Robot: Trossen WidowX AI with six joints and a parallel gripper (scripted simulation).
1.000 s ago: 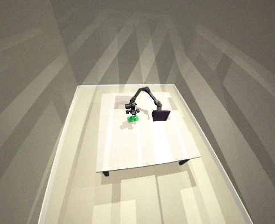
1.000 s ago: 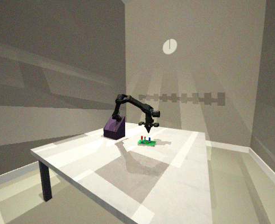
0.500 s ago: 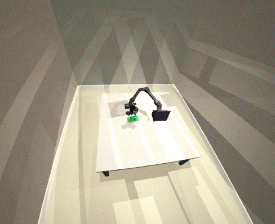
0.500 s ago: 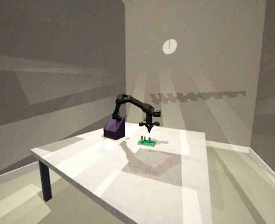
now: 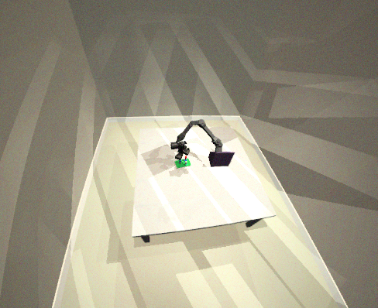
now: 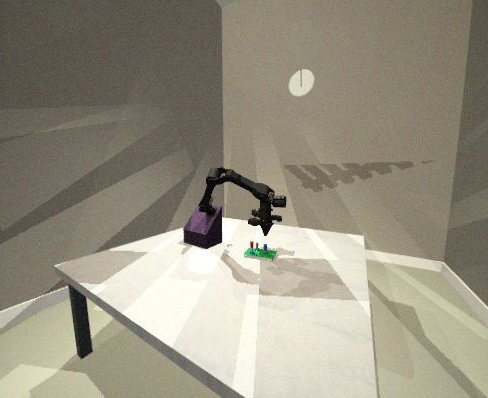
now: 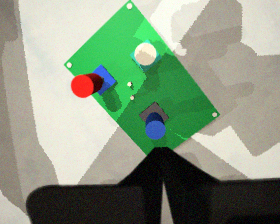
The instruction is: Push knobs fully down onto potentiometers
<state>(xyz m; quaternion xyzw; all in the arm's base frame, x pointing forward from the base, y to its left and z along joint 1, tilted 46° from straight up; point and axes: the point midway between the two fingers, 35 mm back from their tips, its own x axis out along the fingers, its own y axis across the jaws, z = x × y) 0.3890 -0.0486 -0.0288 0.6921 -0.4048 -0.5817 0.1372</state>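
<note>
Right now the blue knob is 6 cm below my gripper tip. From my gripper tip the other things lie so: beige knob (7 cm below, 6 cm behind, 2 cm to the left).
</note>
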